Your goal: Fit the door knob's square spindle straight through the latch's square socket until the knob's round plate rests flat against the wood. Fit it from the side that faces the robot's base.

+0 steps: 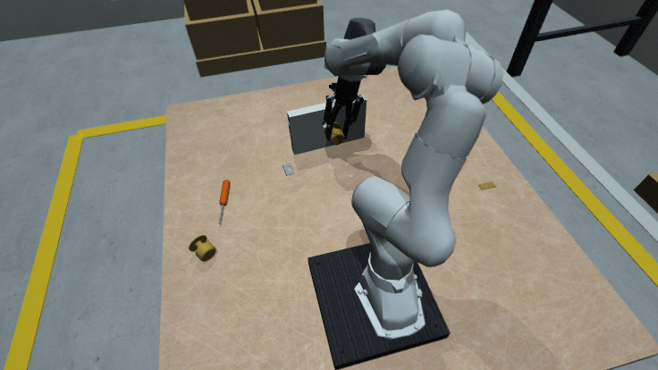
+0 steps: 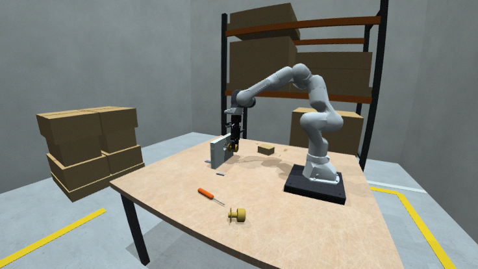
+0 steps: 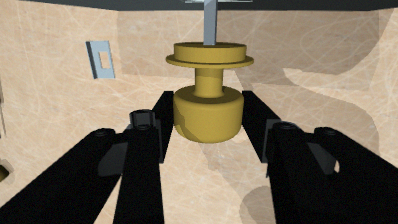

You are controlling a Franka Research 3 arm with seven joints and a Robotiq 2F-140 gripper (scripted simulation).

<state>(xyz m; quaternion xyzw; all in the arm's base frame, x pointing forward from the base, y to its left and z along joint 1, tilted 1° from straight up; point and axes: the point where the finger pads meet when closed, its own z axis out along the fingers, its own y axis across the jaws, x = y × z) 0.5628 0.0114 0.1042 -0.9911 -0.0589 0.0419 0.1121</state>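
Right now my hand is 10 cm short of the grey door panel, 4 cm above it and 2 cm to the right of it. From my hand the other things lie so: tan block (34 cm to the right, 12 cm below, 12 cm behind); then brass knob (51 cm to the left, 31 cm behind, 12 cm below); then orange screwdriver (45 cm to the left, 13 cm below, 12 cm behind).
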